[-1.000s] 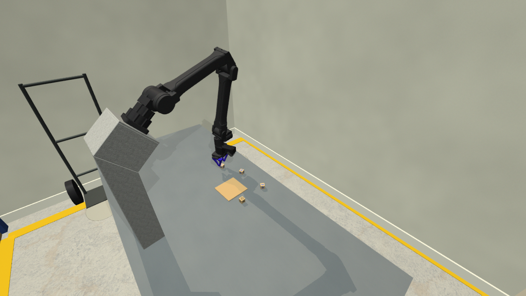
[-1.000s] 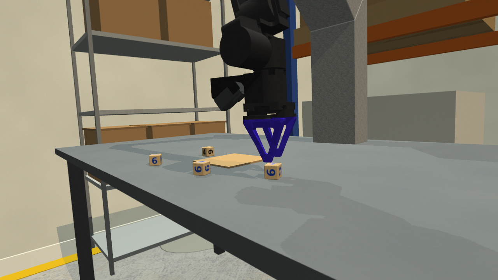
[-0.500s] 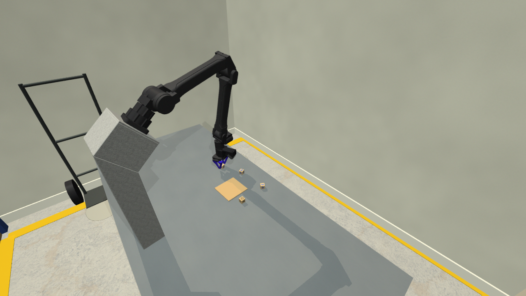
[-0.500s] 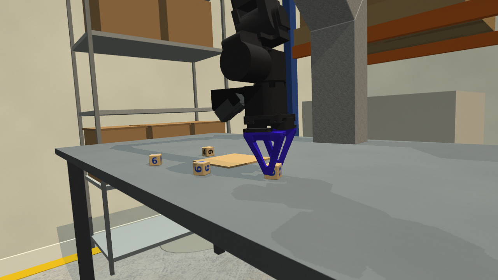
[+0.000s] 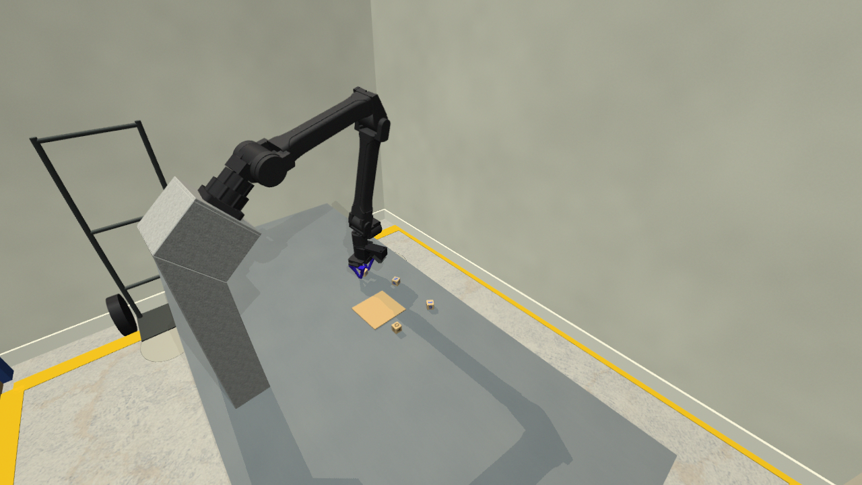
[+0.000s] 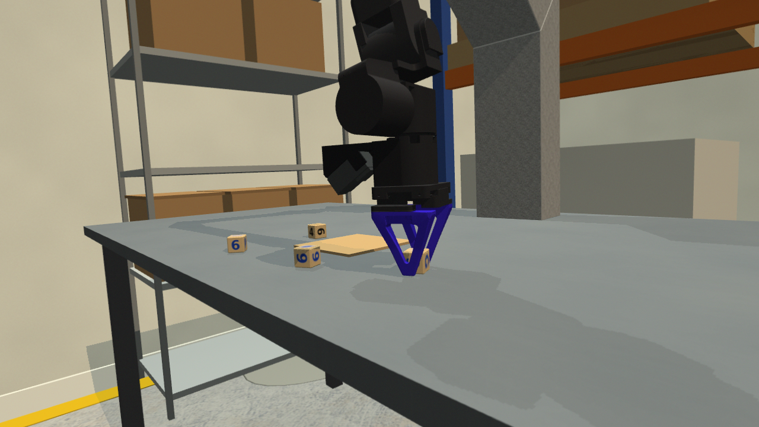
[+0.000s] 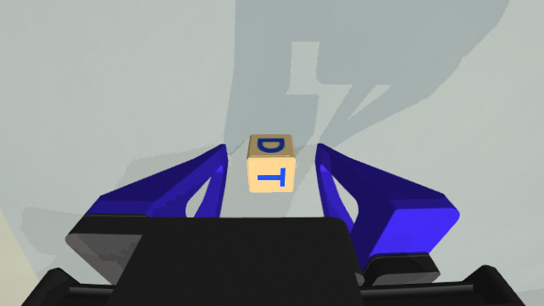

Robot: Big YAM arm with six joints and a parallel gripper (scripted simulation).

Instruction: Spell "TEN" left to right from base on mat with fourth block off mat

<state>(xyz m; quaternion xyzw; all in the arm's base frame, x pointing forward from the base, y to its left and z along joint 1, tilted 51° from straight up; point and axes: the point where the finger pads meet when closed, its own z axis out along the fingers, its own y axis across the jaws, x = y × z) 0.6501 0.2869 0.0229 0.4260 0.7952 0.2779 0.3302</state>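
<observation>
Right now the tan mat is 20 mm behind my hand, 220 mm to the right of it and 10 mm below it.
</observation>
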